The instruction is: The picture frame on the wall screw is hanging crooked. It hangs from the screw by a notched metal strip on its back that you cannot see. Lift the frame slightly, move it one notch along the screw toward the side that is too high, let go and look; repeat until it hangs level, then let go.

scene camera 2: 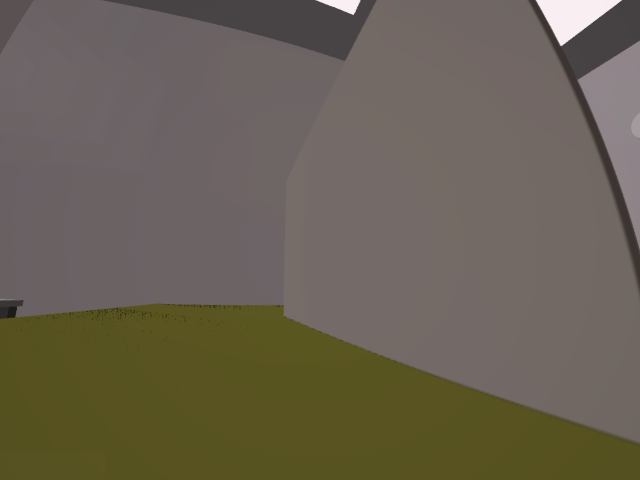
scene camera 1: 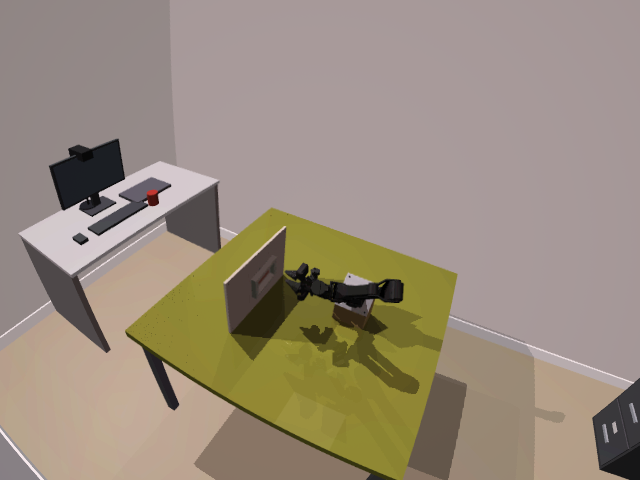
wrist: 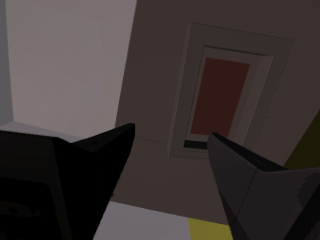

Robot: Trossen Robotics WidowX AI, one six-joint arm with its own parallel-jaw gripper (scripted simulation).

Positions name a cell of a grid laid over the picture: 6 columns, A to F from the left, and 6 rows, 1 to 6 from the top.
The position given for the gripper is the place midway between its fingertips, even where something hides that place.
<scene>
gripper: scene camera 1 C4; wrist D4; not seen in scene camera 2 (hidden by a wall panel)
</scene>
